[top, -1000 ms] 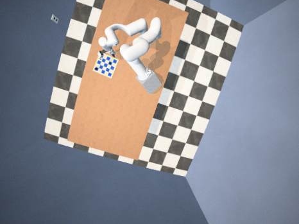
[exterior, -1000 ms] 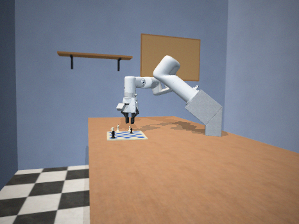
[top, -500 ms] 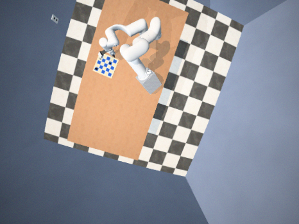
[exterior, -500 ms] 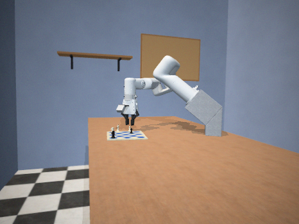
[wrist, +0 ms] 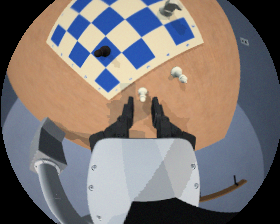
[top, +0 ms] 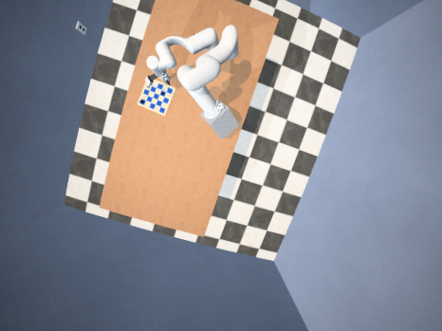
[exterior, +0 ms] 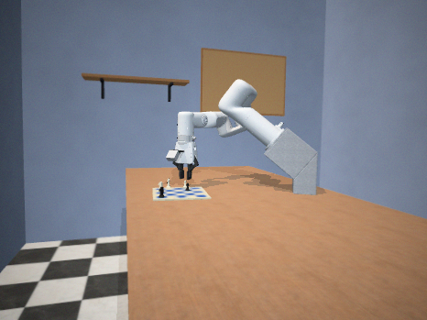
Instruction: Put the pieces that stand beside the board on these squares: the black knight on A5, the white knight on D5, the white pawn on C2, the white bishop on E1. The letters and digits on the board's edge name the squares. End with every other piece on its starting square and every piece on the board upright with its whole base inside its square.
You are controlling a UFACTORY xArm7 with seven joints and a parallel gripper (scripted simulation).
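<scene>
Now: the chessboard 10 cm to the left of my hand, 10 cm ahead of it and 5 cm below it.
</scene>
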